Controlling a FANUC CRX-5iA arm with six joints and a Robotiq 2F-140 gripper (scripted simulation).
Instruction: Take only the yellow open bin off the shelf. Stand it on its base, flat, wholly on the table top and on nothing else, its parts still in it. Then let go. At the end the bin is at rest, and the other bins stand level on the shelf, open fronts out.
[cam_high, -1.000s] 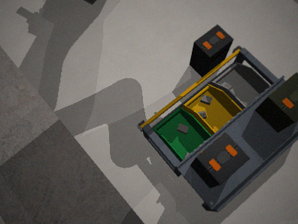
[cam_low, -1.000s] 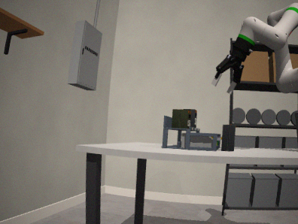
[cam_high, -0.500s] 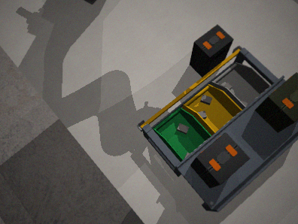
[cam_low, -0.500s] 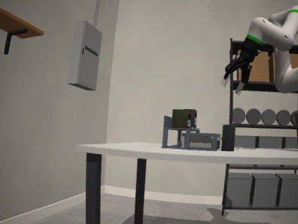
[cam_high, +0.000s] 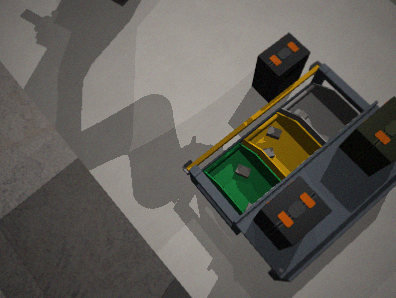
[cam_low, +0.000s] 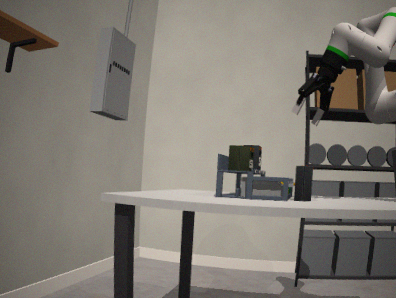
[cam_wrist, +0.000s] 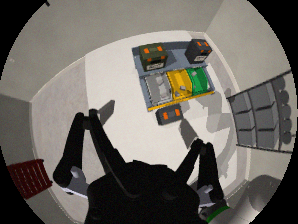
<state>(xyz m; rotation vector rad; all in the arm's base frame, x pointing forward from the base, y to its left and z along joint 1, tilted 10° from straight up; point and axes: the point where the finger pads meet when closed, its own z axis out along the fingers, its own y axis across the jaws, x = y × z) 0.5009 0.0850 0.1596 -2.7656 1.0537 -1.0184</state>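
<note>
Now: the long yellow rod 20 mm ahead of my hand, 210 mm to the right of it and 240 mm below it. The rest, counted from my hand: yellow open bin 120 mm ahead, 230 mm to the right, 260 mm below; green bin 100 mm ahead, 340 mm to the right, 260 mm below; grey bin 140 mm ahead, 120 mm to the right, 260 mm below.
</note>
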